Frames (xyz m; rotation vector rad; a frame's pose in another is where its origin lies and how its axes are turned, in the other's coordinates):
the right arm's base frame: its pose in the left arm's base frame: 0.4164 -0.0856 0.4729 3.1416 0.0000 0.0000
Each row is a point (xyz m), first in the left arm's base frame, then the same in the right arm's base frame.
Working: the left arm's base frame: its pose in the right arm's base frame: -0.4164 -0.0856 0.4729 3.1416 0.0000 0.0000

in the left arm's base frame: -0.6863 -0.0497 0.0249
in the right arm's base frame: -1.1027 -0.0359 0.4480
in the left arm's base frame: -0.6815 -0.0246 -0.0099
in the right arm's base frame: -1.0979 -0.0610 0.4828
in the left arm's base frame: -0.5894 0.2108 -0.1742
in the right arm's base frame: -1.0058 -0.2964 0.6471
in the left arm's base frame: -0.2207 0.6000 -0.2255
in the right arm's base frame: -0.6371 -0.6856 0.6984
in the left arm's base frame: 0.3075 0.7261 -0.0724
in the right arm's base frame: -0.1089 -0.8117 0.5453
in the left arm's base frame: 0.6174 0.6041 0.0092
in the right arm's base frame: 0.2010 -0.6897 0.4637
